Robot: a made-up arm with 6 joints.
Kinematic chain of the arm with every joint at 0, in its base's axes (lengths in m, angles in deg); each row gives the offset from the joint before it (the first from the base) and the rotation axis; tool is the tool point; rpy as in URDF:
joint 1: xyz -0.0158 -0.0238 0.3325 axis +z
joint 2: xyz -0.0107 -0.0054 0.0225 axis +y
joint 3: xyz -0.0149 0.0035 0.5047 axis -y
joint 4: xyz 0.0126 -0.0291 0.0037 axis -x
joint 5: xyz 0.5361 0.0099 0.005 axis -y
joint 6: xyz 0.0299 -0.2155 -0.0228 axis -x
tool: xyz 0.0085 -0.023 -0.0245 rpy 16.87 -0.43 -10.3
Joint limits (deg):
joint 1: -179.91..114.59
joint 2: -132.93..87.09
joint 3: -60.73..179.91
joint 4: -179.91..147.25
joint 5: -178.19..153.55
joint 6: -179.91..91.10
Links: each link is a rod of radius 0.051 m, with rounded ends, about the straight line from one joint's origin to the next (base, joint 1, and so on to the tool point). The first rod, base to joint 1, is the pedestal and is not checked.
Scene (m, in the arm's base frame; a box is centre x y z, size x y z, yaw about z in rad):
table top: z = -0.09
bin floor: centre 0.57 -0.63 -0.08 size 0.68 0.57 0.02 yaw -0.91
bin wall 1: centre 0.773 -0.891 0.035 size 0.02 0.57 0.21 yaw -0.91
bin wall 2: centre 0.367 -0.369 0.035 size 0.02 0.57 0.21 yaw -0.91
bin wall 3: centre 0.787 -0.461 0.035 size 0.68 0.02 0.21 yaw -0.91
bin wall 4: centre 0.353 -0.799 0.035 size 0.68 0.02 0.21 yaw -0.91
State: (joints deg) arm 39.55 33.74 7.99 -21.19 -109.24 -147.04
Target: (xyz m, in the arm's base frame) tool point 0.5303 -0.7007 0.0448
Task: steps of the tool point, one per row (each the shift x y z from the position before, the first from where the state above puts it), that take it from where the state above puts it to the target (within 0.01 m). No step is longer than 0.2 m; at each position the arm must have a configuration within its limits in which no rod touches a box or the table.
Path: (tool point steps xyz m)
1: 0.0783 -0.1420 -0.0189
2: 0.0449 -0.1624 -0.0210
3: 0.0063 -0.1748 -0.0226
4: -0.0357 -0.1774 -0.0243
5: -0.0784 -0.1692 -0.0258
6: -0.1187 -0.1504 -0.0275
7: 0.0107 -0.0084 -0.1461
8: -0.0106 0.0084 -0.1499

